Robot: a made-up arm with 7 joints.
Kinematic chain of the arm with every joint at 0, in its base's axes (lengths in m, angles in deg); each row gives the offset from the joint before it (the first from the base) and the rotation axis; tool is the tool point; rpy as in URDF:
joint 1: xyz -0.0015 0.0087 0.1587 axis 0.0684 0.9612 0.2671
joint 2: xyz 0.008 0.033 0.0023 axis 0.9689 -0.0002 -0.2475
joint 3: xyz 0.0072 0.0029 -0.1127 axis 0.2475 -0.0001 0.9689
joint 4: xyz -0.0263 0.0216 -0.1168 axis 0.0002 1 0
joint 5: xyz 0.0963 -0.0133 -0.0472 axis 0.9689 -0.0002 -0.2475
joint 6: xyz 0.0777 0.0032 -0.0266 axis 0.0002 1 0
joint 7: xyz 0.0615 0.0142 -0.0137 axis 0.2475 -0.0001 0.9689
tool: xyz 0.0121 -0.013 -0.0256 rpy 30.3 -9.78 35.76
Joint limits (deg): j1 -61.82..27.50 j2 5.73..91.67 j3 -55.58..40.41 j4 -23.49..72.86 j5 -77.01..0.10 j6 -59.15..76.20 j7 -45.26..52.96
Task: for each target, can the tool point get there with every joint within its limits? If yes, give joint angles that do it. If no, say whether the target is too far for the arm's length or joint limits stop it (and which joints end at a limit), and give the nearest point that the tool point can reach.
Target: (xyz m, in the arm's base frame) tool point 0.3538 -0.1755 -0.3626
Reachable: no: too far | nearest point 0.2747 -0.0851 -0.2283 | short by 0.180 m
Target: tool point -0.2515 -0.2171 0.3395
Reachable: no: joint limits stop it (at a limit: joint 1, joint 2, joint 3, joint 4, joint 5, joint 6) | nearest point 0.1606 -0.1680 0.1959 | short by 0.439 m
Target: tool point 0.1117 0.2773 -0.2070
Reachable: yes | joints 5.24 37.33 9.64 20.87 -42.48 45.55 3.03
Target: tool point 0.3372 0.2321 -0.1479
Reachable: yes | joints -39.04 37.69 -28.80 57.55 -39.10 -9.09 -13.63
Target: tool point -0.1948 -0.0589 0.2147
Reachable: no: joint limits stop it (at a limit: joint 1, joint 3, joint 4, joint 5, joint 6) | nearest point -0.0493 -0.1217 -0.0607 | short by 0.318 m
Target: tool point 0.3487 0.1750 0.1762
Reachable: yes | joints -41.88 36.87 27.72 -11.52 -63.85 25.78 -25.67
